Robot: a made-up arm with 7 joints.
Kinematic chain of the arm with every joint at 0, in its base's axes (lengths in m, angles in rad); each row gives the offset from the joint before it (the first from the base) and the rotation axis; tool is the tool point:
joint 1: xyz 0 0 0.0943 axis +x
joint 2: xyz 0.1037 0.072 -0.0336 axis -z
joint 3: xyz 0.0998 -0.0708 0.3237 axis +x
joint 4: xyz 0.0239 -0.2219 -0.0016 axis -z
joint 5: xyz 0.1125 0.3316 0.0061 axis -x
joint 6: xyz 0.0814 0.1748 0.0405 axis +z
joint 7: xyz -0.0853 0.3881 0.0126 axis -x
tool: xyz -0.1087 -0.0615 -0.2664
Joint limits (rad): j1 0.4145..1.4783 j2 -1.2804..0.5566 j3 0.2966..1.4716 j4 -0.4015..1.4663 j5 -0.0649..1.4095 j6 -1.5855..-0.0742 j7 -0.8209..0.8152
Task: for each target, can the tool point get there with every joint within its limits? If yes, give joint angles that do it. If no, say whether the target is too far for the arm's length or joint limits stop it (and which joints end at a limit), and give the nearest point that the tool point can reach.
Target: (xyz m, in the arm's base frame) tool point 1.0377 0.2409 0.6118
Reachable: yes | joints 0.6665 -0.1257 1.2084 0.7771 0.2885 -0.8606 -0.3191
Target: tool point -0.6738 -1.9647 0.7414
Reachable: no: too far | nearest point -0.2027 -1.0607 0.5020 | short by 1.047 m
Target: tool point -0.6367 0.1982 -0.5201
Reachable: no: joint limits stop it (at a limit: joint 1, joint 2, joint 3, joint 4, joint 6, joint 7) | nearest point -0.3750 0.2265 -0.0932 | short by 0.502 m
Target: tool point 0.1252 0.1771 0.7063
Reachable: yes | joints 1.0880 -0.7602 0.8300 0.0968 1.0538 -0.9393 0.5908
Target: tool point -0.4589 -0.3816 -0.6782
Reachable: no: joint limits stop it (at a limit: joint 2, joint 3, joint 4, joint 5, joint 6) | nearest point 0.0060 -0.3925 -0.7002 | short by 0.466 m
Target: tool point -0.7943 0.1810 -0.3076
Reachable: no: joint limits stop it (at a limit: joint 1, joint 2, joint 3, joint 4, joint 7) | nearest point -0.4837 0.1669 -0.0055 | short by 0.433 m
